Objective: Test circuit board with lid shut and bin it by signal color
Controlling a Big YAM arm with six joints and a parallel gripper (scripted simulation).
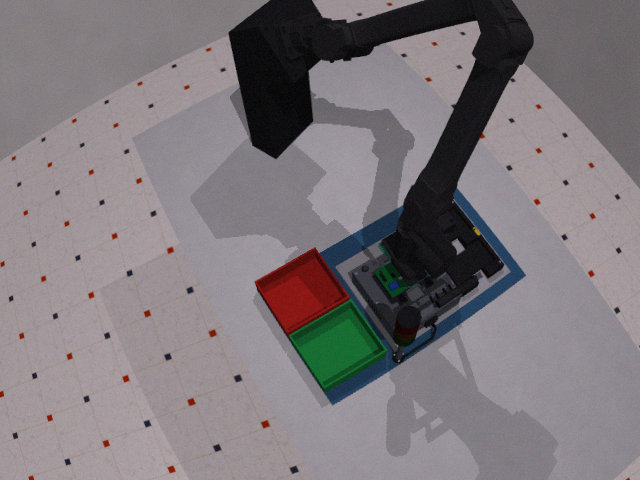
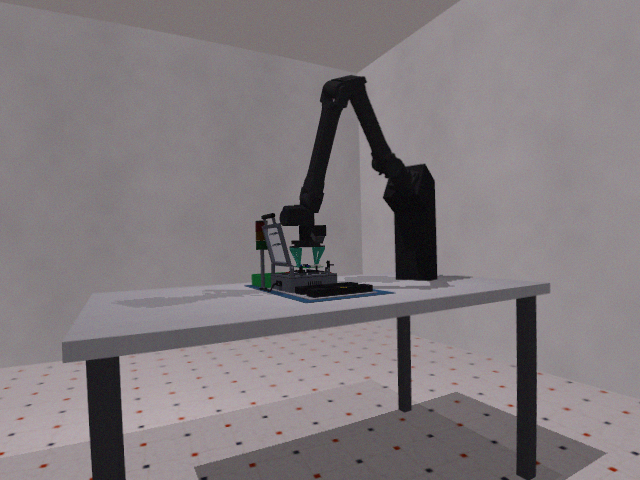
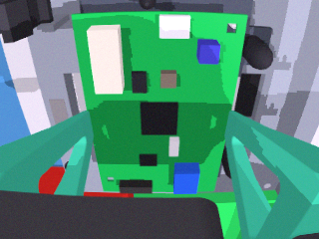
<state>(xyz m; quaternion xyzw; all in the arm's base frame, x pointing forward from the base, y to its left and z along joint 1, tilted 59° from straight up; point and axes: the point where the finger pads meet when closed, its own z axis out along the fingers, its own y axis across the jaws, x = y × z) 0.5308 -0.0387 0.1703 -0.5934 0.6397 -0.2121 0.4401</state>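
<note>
My gripper is now right at the green circuit board. Round my hand: latch hook: 7 cm behind, 5 cm to the left; tester lid: 13 cm ahead, 9 cm above, 2 cm to the left; tester plate: 2 cm below, 1 cm to the left, 1 cm ahead.
</note>
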